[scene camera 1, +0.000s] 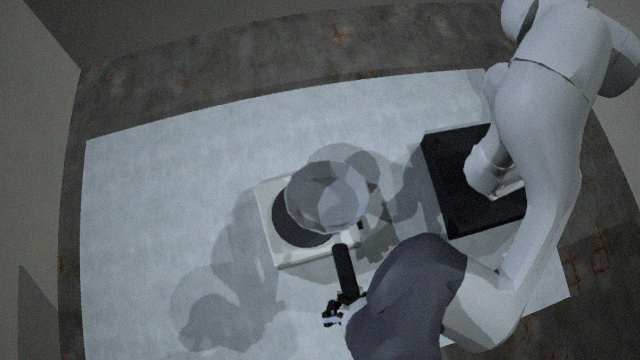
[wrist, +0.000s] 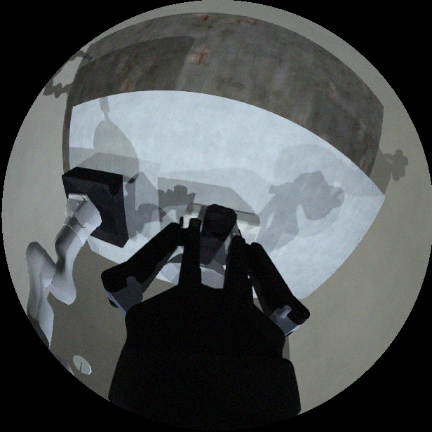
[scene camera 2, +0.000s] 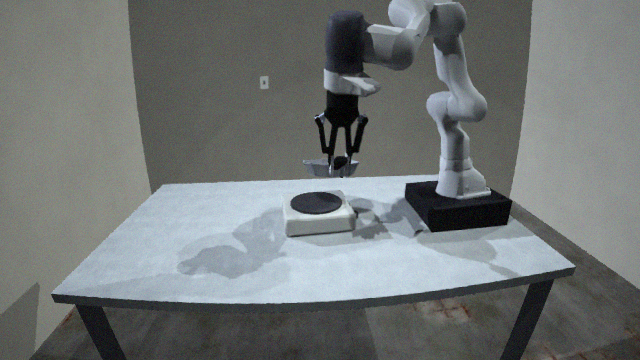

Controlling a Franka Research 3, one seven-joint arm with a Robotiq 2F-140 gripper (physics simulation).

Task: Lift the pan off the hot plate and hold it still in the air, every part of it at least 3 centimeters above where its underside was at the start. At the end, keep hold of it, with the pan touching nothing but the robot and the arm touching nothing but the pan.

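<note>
My gripper is there in the pictures, and the wrist view, too, gives me a look at it. A cream hot plate is also shown, together with a grey pan.
</note>
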